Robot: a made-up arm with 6 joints.
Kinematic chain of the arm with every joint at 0, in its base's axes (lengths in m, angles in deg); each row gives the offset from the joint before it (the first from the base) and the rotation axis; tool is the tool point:
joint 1: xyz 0 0 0.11 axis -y
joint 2: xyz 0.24 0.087 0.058 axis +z
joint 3: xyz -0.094 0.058 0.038 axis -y
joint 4: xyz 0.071 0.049 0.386 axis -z
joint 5: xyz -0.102 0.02 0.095 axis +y
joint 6: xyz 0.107 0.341 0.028 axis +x
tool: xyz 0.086 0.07 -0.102
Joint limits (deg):
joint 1: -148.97..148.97
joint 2: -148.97..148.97
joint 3: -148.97..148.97
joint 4: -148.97..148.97
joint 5: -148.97..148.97
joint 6: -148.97..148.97
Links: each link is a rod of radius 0.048 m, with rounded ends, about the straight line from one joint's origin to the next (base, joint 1, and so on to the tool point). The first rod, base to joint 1, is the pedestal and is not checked.
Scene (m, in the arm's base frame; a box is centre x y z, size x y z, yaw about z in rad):
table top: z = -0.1
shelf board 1: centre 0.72 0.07 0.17 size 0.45 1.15 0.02 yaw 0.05
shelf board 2: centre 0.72 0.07 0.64 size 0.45 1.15 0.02 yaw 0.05
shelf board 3: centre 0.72 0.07 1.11 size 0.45 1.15 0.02 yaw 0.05
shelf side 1: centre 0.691 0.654 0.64 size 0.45 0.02 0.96 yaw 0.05
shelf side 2: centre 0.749 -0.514 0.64 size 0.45 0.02 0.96 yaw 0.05
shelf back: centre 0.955 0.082 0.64 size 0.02 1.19 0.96 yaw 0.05
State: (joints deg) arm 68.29 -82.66 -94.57 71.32 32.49 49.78
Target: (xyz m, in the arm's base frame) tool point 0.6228 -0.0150 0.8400
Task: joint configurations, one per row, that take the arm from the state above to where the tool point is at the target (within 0.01 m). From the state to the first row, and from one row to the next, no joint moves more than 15 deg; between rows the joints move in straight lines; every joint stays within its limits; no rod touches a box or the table.
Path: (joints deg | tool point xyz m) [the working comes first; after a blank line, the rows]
Joints at the target: 60.94 -50.75 -79.84 30.87 -6.75 67.12
Straight joint move there: touches shelf board 2.

1: 80.77 -85.87 -93.22 84.15 35.41 44.27 | 0.5317 -0.1517 0.3847
2: 93.26 -89.09 -91.87 96.98 38.32 38.77 | 0.4419 -0.1563 0.3839
3: 105.74 -92.30 -90.53 109.81 41.24 33.26 | 0.3595 -0.1503 0.3645
4: 102.73 -82.19 -88.98 96.79 35.85 36.59 | 0.3650 -0.1836 0.4802
5: 99.71 -72.07 -87.43 83.76 30.46 39.92 | 0.3629 -0.1769 0.6066
6: 96.69 -61.96 -85.88 70.73 25.07 43.25 | 0.3540 -0.1253 0.7313
7: 93.68 -51.85 -84.33 57.71 19.69 46.58 | 0.3370 -0.0293 0.8400
8: 82.77 -51.48 -82.83 48.76 10.87 53.42 | 0.4343 -0.0283 0.8497
9: 71.85 -51.12 -81.34 39.82 2.06 60.27 | 0.5306 -0.0235 0.8500
10: 60.94 -50.75 -79.84 30.87 -6.75 67.12 | 0.6228 -0.0149 0.8400

